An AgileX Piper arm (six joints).
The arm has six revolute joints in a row. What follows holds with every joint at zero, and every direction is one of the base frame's. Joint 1 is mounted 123 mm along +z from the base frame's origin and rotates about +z. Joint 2 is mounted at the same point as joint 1 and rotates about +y. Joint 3 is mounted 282.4 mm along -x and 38.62 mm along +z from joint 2 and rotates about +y. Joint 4 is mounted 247.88 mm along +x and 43.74 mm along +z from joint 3 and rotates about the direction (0.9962, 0, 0.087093). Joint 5 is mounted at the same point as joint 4 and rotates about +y. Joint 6 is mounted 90.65 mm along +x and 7.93 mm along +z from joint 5 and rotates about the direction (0.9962, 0, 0.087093). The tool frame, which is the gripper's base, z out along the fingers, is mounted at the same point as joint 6; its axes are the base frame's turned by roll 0, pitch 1.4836 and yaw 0 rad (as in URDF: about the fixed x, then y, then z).
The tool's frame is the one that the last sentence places.
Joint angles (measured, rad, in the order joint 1, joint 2, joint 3, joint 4, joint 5, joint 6), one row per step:
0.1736 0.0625 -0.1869 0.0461 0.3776 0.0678
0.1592 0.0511 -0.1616 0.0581 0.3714 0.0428
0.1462 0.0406 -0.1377 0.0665 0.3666 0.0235
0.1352 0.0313 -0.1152 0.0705 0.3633 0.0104
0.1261 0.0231 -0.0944 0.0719 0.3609 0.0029
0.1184 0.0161 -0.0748 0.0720 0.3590 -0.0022
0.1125 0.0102 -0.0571 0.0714 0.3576 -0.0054
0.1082 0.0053 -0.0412 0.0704 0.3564 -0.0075
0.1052 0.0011 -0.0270 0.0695 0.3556 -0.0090
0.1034 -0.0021 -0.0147 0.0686 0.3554 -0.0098
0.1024 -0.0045 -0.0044 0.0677 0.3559 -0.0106
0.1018 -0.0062 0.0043 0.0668 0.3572 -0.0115
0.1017 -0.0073 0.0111 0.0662 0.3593 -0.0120
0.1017 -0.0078 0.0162 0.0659 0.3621 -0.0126
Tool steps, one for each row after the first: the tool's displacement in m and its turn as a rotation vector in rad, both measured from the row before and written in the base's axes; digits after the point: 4 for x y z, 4 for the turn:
0.0003 -0.0003 -0.0072 -0.0138 0.0050 -0.0081
0.0003 -0.0004 -0.0069 -0.0118 0.0065 -0.0083
0.0003 -0.0004 -0.0067 -0.0101 0.0082 -0.0081
0.0003 -0.0004 -0.0063 -0.0072 0.0092 -0.0076
0.0003 -0.0004 -0.0060 -0.0061 0.0099 -0.0068
0.0003 -0.0003 -0.0055 -0.0049 0.0098 -0.0054
0.0002 -0.0002 -0.0050 -0.0041 0.0094 -0.0040
0.0002 -0.0002 -0.0045 -0.0033 0.0089 -0.0028
0.0001 -0.0001 -0.0039 -0.0026 0.0087 -0.0017
0.0001 -0.0001 -0.0034 -0.0025 0.0082 -0.0009
0.0001 0.0000 -0.0029 -0.0026 0.0081 -0.0004
0.0000 0.0000 -0.0024 -0.0019 0.0076 0.0001
0.0000 0.0000 -0.0019 -0.0016 0.0073 0.0003

